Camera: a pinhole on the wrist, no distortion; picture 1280 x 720 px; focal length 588.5 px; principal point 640.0 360.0 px. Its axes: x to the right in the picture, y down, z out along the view. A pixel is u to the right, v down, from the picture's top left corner.
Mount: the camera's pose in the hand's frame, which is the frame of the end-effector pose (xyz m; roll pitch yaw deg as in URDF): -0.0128 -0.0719 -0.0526 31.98 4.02 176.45
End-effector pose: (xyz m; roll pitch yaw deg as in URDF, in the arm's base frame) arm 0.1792 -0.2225 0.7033 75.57 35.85 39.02
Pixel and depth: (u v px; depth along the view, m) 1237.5 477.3 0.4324
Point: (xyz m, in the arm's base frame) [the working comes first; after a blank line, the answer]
In the camera's frame: 0.4390 0.0862 0.4324

0.1530 -0.6165 1.1327
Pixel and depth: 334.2 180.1 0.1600
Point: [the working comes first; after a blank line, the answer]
In the camera's frame: -0.0831 -0.0489 0.1600

0.2828 -0.2010 0.7137
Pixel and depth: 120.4 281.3 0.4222
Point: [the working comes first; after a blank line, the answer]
In the camera's frame: -0.3728 -0.0565 0.4222

0.6690 -0.1438 0.6971
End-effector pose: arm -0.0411 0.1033 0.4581 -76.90 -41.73 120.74
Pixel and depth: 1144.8 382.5 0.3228
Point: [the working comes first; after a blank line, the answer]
In the camera's frame: 0.2769 0.0123 0.3228

-0.1413 -0.1712 0.2173
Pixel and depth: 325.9 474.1 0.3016
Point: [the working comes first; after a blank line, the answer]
In the camera's frame: -0.1610 0.0585 0.3016

-0.2938 0.0487 0.5675
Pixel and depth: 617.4 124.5 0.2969
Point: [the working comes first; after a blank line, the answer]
In the camera's frame: -0.0114 -0.1188 0.2969

-0.2432 0.1004 0.3471
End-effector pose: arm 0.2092 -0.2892 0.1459 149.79 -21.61 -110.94
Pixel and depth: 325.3 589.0 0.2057
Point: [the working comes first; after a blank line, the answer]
In the camera's frame: -0.1100 0.0800 0.2057

0.1084 -0.4001 0.0219
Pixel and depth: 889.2 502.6 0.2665
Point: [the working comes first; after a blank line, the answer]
In the camera's frame: 0.1128 0.0646 0.2665

0.1222 -0.1819 -0.0544
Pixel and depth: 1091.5 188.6 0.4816
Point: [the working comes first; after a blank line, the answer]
In the camera's frame: 0.3695 -0.1403 0.4816

-0.0543 0.1686 -0.0468
